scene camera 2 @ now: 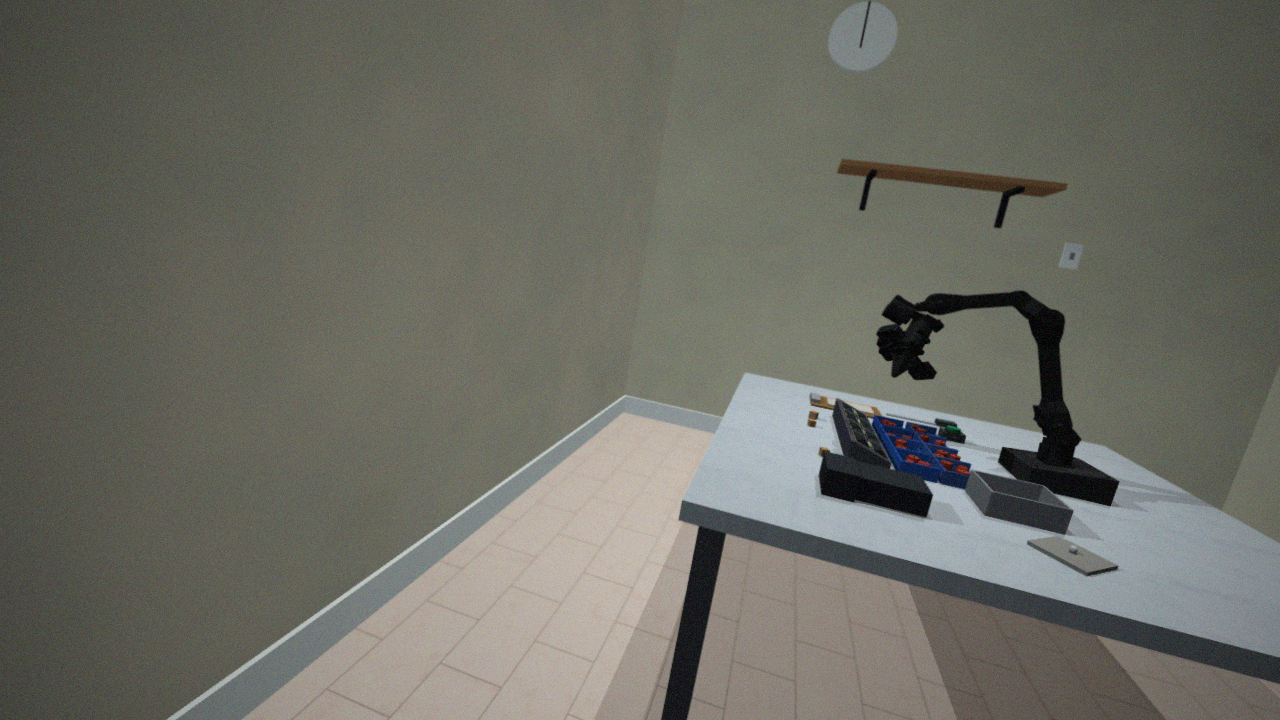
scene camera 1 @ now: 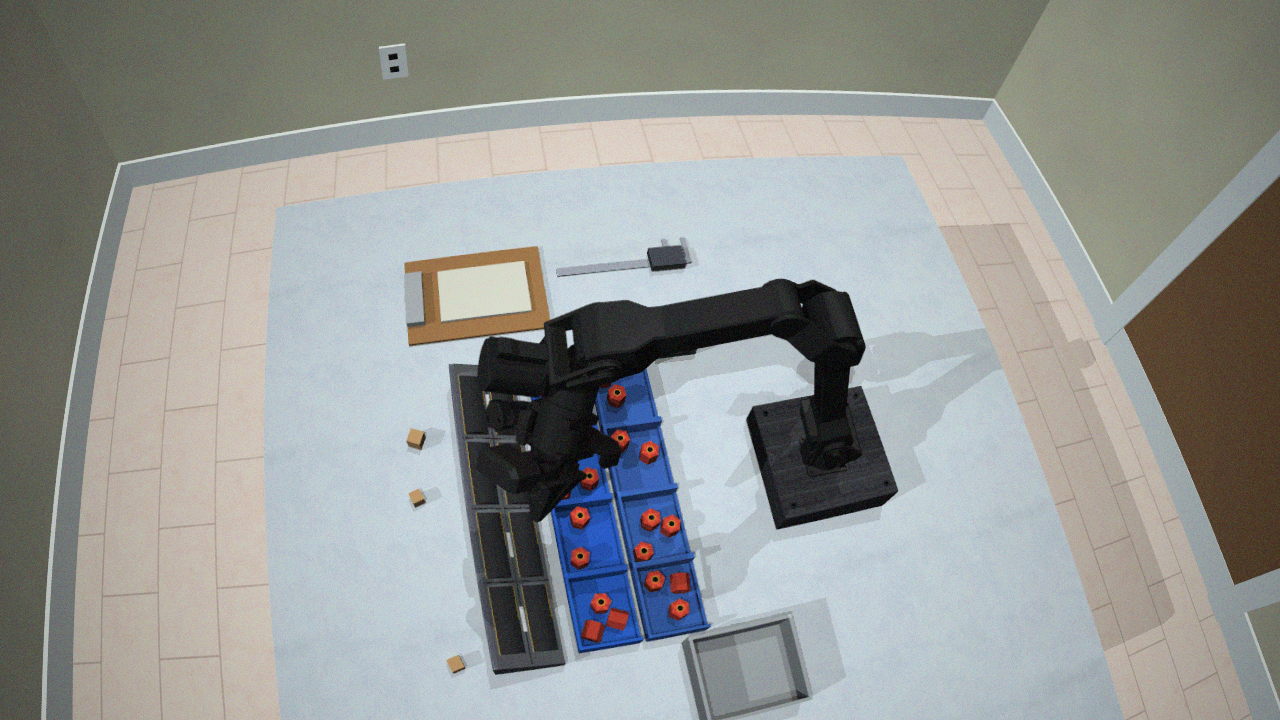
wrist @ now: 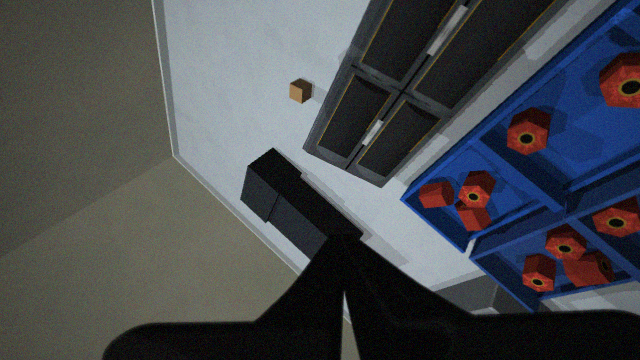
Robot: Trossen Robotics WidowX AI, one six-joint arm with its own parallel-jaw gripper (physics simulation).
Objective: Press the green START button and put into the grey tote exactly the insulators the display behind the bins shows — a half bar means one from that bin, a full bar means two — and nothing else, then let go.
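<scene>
My gripper (scene camera 1: 542, 507) (scene camera 2: 916, 370) (wrist: 340, 245) is shut and empty, hanging high above the near end of the dark display panel (scene camera 1: 526, 660) (scene camera 2: 859, 432) (wrist: 351, 64). The panel's cells look dark, with small pale marks. Two rows of blue bins (scene camera 1: 640, 412) (scene camera 2: 923, 452) (wrist: 443, 221) hold red insulators (scene camera 1: 650, 519) (wrist: 473, 196). The grey tote (scene camera 1: 740, 630) (scene camera 2: 987, 493) (wrist: 468, 296) stands empty past the bins' near end. The green START button (scene camera 2: 947, 426) is hidden under my arm in the overhead view.
A brown board (scene camera 1: 476, 329) with a cream sheet lies beyond the display. Three tan cubes (scene camera 1: 416, 437) (scene camera 1: 417, 497) (scene camera 1: 456, 663) (wrist: 301, 90) lie left of it. A black box (scene camera 2: 873, 486) (wrist: 272, 189) sits near the table edge. A dark tool (scene camera 1: 666, 256) lies at the back.
</scene>
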